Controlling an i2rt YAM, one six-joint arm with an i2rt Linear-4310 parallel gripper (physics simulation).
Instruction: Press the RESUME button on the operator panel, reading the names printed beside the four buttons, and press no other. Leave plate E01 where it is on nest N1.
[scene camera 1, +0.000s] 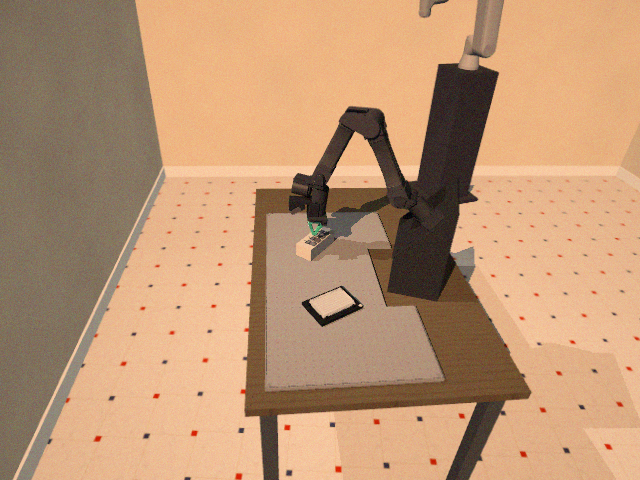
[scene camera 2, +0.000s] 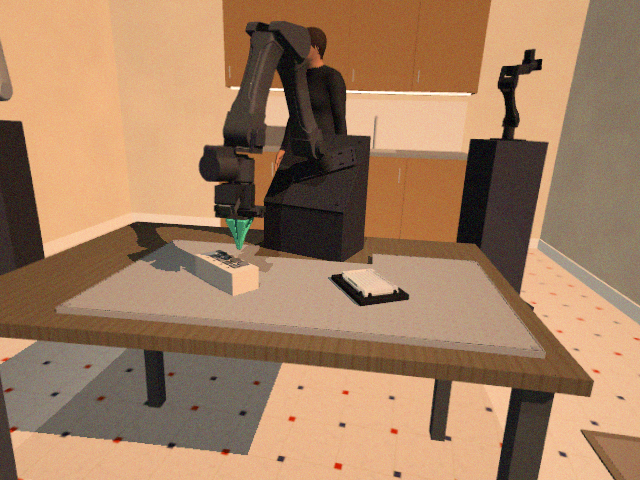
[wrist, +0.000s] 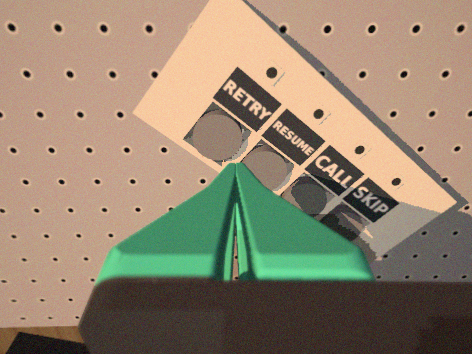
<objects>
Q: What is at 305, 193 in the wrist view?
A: A call button.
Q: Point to a skip button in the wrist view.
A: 342, 219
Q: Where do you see the gripper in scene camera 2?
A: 239, 249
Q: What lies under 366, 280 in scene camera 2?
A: A plate E01.
</objects>
